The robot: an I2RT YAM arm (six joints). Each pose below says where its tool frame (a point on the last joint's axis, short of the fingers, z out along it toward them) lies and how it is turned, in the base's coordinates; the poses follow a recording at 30 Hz.
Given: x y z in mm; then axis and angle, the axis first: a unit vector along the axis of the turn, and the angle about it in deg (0 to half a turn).
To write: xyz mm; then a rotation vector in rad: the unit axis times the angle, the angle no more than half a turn. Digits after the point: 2 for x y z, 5 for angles.
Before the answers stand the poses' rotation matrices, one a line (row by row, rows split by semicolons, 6 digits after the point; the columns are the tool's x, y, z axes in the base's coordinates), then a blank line. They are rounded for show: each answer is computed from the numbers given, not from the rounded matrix.
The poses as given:
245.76 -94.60 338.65 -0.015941 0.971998 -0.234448 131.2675
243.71 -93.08 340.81 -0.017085 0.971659 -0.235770 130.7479
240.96 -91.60 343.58 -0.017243 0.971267 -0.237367 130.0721
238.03 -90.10 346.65 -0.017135 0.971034 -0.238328 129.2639
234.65 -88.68 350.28 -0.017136 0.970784 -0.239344 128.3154
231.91 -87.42 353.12 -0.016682 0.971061 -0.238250 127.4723
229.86 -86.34 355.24 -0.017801 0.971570 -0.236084 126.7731
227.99 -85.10 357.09 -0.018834 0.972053 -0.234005 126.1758
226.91 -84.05 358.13 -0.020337 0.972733 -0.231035 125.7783
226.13 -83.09 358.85 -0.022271 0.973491 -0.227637 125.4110
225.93 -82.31 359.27 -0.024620 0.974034 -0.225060 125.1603
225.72 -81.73 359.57 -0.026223 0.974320 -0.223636 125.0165
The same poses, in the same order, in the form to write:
-0.659154 0.150506 0.736793; -0.201935 0.908358 -0.366207; -0.724389 -0.390171 -0.568355
-0.652250 0.151180 0.742775; -0.206053 0.907646 -0.365678; -0.729460 -0.391564 -0.560861
-0.643262 0.154113 0.749975; -0.209170 0.906897 -0.365766; -0.736520 -0.392156 -0.551137
-0.632414 0.157354 0.758481; -0.211692 0.906772 -0.364625; -0.745144 -0.391158 -0.540145
-0.619514 0.160842 0.768331; -0.214741 0.906722 -0.362961; -0.755042 -0.389852 -0.527188
-0.607930 0.163032 0.777072; -0.215141 0.908256 -0.358867; -0.764287 -0.385346 -0.517081
-0.598141 0.161458 0.784958; -0.216755 0.910392 -0.352426; -0.771521 -0.380944 -0.509546
-0.589701 0.159777 0.791659; -0.218005 0.912356 -0.346527; -0.777642 -0.376933 -0.503185
-0.583995 0.156087 0.796609; -0.218784 0.914760 -0.339628; -0.781718 -0.372626 -0.500066
-0.578654 0.151285 0.801419; -0.219771 0.917372 -0.331856; -0.785404 -0.368159 -0.497593
-0.574911 0.146206 0.805047; -0.221787 0.919224 -0.325327; -0.787584 -0.365583 -0.496045
-0.572730 0.142945 0.807185; -0.223365 0.920207 -0.321446; -0.788726 -0.364399 -0.495101

245.76 -94.60 338.65 -0.03652 2.22690 -0.53713
243.71 -93.08 340.81 -0.03899 2.21731 -0.53802
240.96 -91.60 343.58 -0.03914 2.20496 -0.53887
238.03 -90.10 346.65 -0.03866 2.19073 -0.53769
234.65 -88.68 350.28 -0.03838 2.17410 -0.53602
231.91 -87.42 353.12 -0.03711 2.16043 -0.53006
229.86 -86.34 355.24 -0.03939 2.14970 -0.52236
227.99 -85.10 357.09 -0.04148 2.14064 -0.51532
226.91 -84.05 358.13 -0.04464 2.13539 -0.50718
226.13 -83.09 358.85 -0.04875 2.13081 -0.49826
225.93 -82.31 359.27 -0.05378 2.12774 -0.49163
225.72 -81.73 359.57 -0.05722 2.12592 -0.48796

